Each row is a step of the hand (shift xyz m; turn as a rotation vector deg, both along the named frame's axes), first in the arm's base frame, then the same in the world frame.
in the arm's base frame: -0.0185 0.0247 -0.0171 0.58 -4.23 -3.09
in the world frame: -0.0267 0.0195 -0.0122 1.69 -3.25 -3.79
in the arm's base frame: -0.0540 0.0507 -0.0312 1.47 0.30 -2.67
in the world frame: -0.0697 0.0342 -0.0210 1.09 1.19 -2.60
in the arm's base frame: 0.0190 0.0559 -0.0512 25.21 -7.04 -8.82
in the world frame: -0.0040 0.0664 -0.0410 25.41 3.22 -10.35
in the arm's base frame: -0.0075 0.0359 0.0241 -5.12 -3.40 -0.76
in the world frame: -0.0169 0.0271 0.0301 -3.78 -4.74 -1.25
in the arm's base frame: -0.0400 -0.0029 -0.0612 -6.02 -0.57 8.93
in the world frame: -0.0413 -0.0063 -0.0601 -4.83 -3.94 8.80
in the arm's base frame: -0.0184 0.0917 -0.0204 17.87 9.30 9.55
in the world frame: -0.0486 0.0824 -0.0038 14.55 13.07 10.71
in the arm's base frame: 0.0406 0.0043 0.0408 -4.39 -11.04 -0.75
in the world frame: 0.0399 0.0110 0.0402 -0.62 -11.60 -2.58
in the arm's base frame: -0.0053 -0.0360 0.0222 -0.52 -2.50 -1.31
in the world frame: 0.0083 -0.0388 0.0157 0.22 -2.29 -1.72
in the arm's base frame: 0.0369 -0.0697 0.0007 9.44 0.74 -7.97
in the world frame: 0.0574 -0.0527 -0.0121 8.07 5.08 -7.88
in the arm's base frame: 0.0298 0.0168 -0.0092 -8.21 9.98 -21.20
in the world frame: 0.0220 0.0270 -0.0067 -12.54 9.91 -19.00
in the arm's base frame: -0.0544 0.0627 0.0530 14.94 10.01 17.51
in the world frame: -0.0677 0.0319 0.0640 12.14 11.49 18.72
